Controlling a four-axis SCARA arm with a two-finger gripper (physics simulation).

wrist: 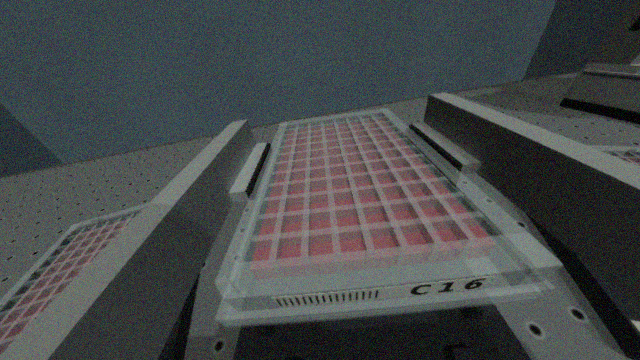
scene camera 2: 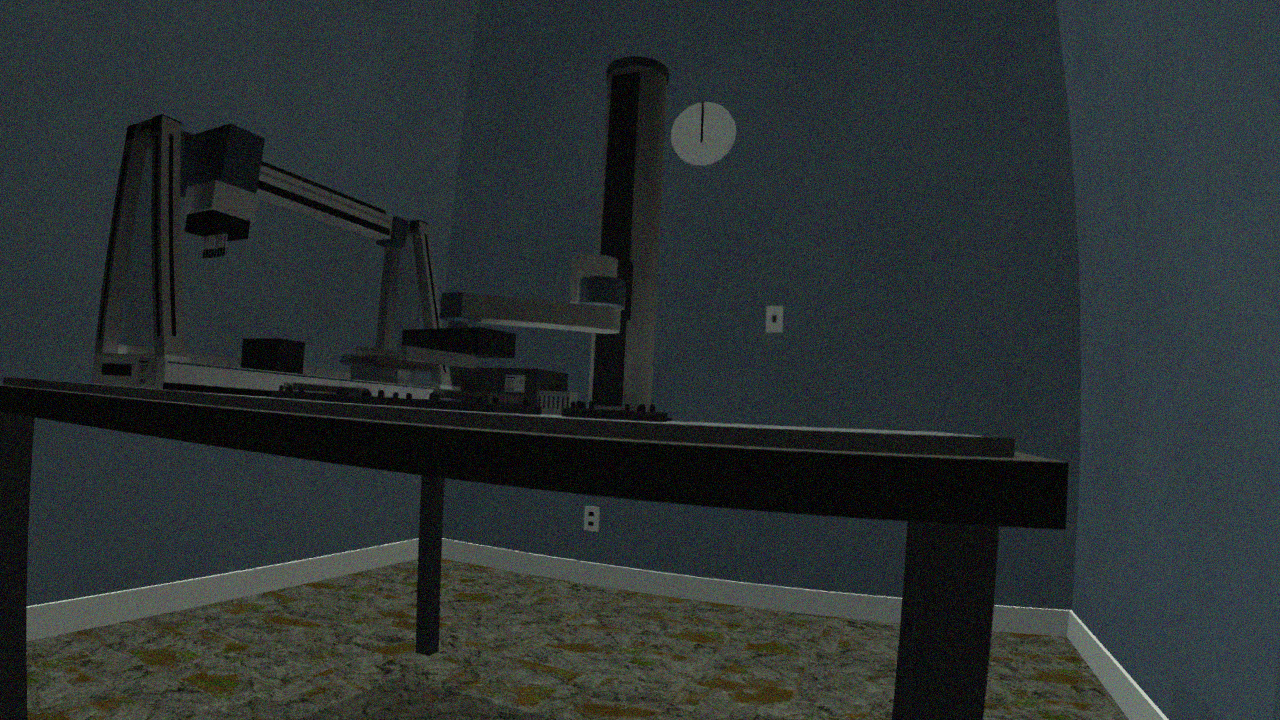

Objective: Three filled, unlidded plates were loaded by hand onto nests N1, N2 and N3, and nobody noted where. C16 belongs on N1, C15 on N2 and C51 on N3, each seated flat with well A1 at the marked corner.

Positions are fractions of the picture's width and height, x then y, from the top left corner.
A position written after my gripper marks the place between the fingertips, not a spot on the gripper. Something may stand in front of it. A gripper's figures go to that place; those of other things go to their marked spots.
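My gripper (wrist: 0.53,0.35): 0.11 m from the lens. Plate C16 (wrist: 0.55,0.60), 0.07 m from the lens.
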